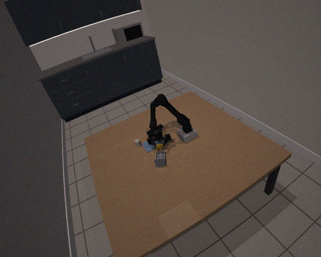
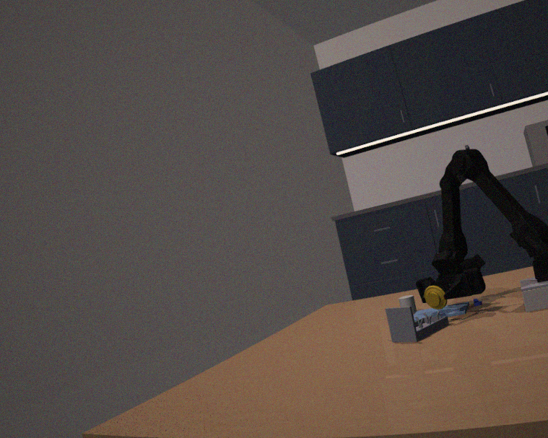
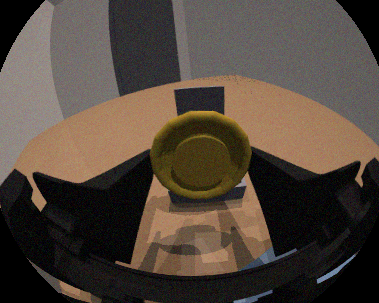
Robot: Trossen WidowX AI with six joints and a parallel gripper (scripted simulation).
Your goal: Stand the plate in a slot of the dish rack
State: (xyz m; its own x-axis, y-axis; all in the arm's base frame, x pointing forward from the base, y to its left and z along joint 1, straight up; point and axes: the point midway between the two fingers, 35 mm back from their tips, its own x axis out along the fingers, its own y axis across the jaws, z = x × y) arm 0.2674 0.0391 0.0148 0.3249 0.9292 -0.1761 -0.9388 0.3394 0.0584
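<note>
Right now my gripper tip is 6 cm to the right of the dish rack, 4 cm above it and 3 cm short of it. From my gripper tip the other things lie so: blue mat (14 cm to the right, 6 cm below, 3 cm ahead); then yellow plate (1 cm to the right); then blue spoon (19 cm to the right, 7 cm behind, 6 cm below).
</note>
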